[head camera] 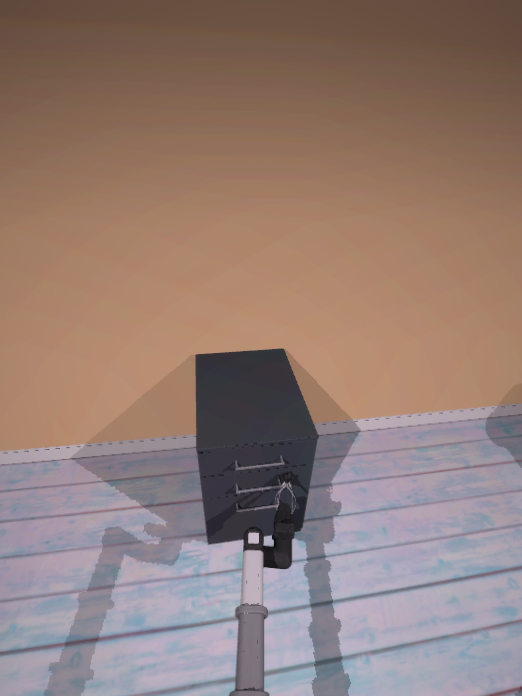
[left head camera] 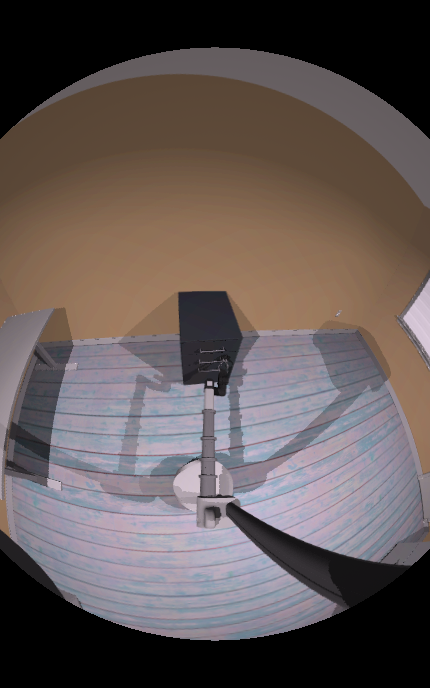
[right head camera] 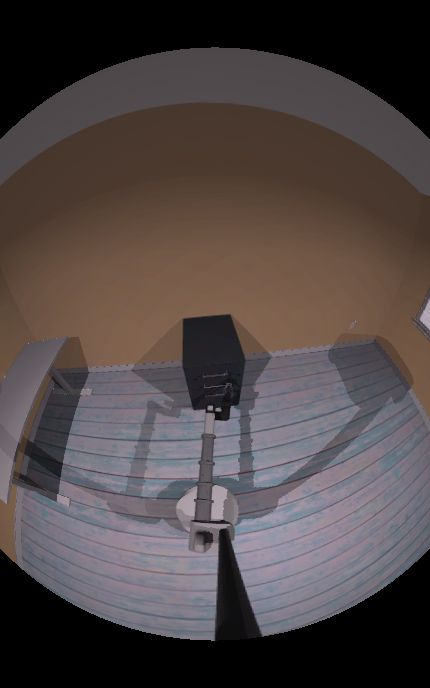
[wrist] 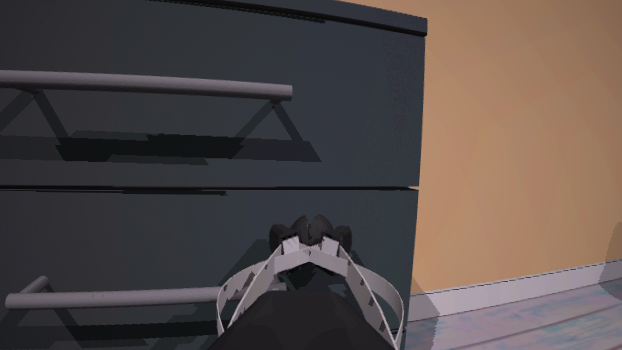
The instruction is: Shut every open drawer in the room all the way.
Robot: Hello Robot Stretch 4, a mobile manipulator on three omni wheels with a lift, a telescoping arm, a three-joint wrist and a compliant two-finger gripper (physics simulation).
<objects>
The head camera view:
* drawer: 261,480
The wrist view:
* gripper: 313,234
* drawer: 102,260
</objects>
